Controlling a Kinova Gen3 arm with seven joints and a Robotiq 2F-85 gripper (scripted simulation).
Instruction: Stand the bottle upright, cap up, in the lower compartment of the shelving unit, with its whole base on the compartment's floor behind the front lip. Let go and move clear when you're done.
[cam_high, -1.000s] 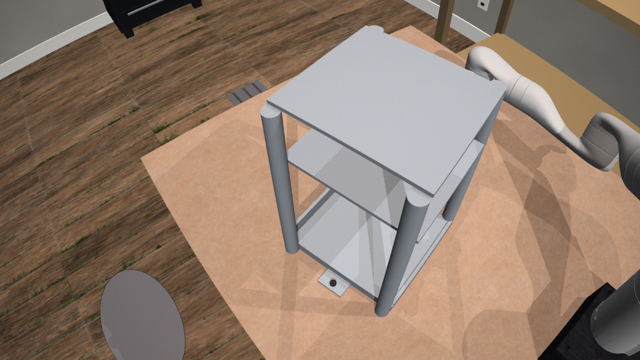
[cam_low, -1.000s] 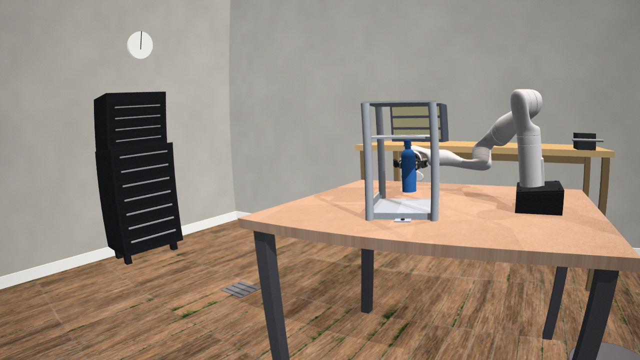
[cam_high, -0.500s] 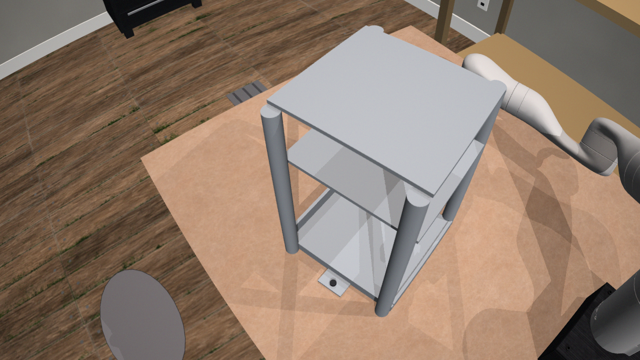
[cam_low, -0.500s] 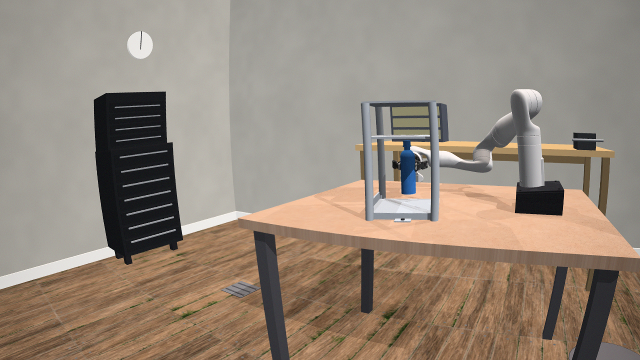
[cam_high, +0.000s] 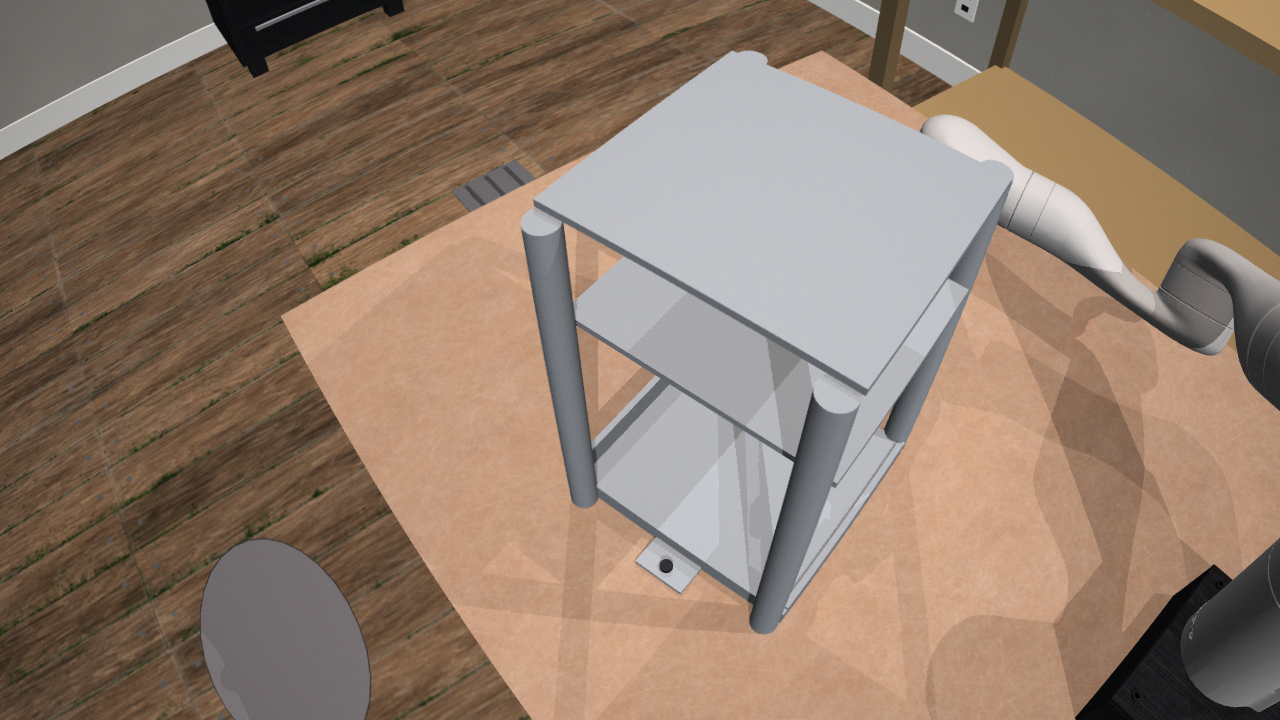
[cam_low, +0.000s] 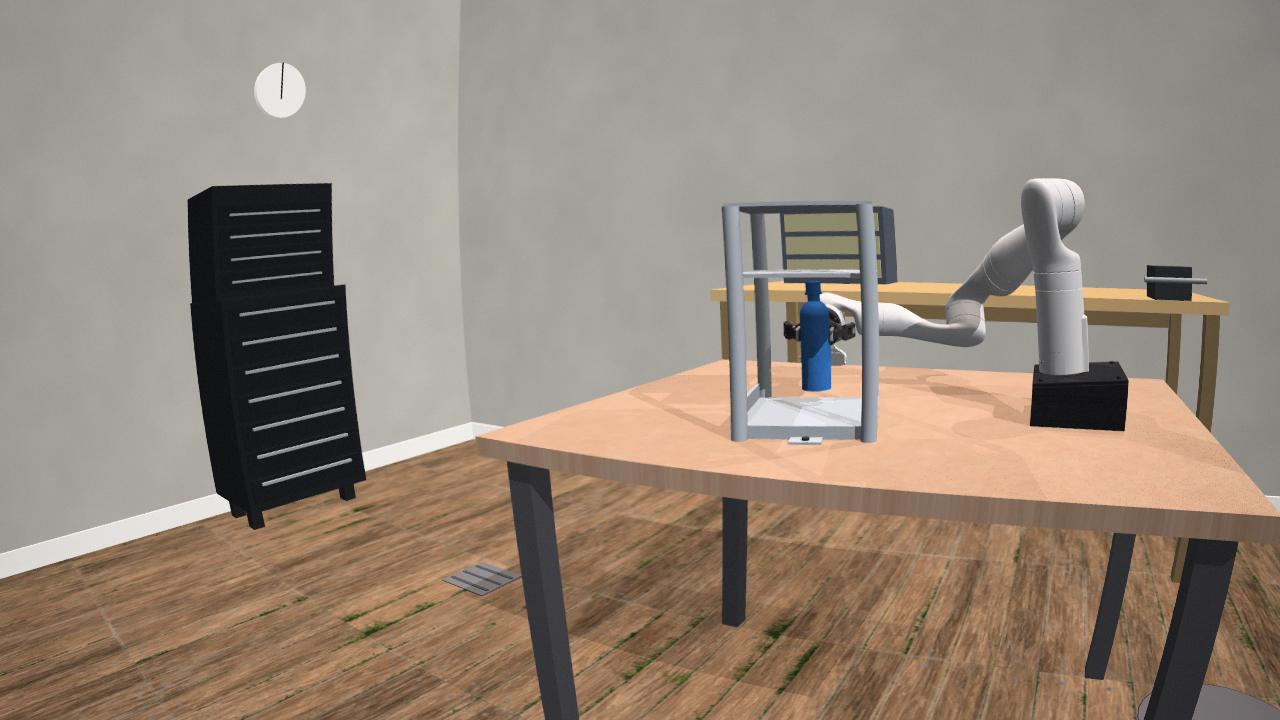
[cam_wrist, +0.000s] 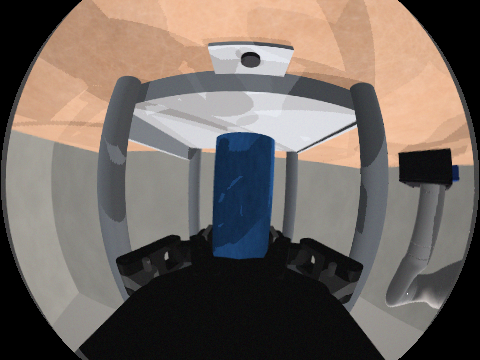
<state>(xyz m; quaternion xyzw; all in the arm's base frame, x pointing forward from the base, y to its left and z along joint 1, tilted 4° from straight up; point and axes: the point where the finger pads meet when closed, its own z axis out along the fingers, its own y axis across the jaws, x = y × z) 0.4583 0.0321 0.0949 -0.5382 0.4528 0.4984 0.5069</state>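
Right now my hand is 2 cm below the blue bottle. Also, from my hand: grey shelving unit: 6 cm to the left, 4 cm above.
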